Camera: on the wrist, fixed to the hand. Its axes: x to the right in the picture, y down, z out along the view.
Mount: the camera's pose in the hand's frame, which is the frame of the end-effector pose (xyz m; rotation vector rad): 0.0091 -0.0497 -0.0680 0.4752 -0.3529 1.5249
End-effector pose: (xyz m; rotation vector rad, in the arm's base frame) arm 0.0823 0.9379 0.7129 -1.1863 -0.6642 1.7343
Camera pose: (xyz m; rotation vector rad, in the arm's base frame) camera 0.1622 0.9644 0.7225 0.8967 -0.6484 -2.7055
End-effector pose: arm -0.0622 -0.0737 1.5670 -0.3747 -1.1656 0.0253
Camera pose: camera -0.0060 -0.1371 1.5670 -0.7659 -0.9197 1.7113
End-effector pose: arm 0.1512 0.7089 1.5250 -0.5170 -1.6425 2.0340
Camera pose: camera 0.1882 0.7770 1.5592 0.9359 0.4083 -2.0878
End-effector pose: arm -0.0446 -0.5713 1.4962 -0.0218 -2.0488 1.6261
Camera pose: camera -0.0102 -0.5208 1.5548 0.9604 1.1028 -1.9416
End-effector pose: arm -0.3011 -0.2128 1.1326 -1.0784 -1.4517 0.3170
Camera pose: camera -0.2598 -0.2590 1.1904 -1.5648 -0.4690 1.8736
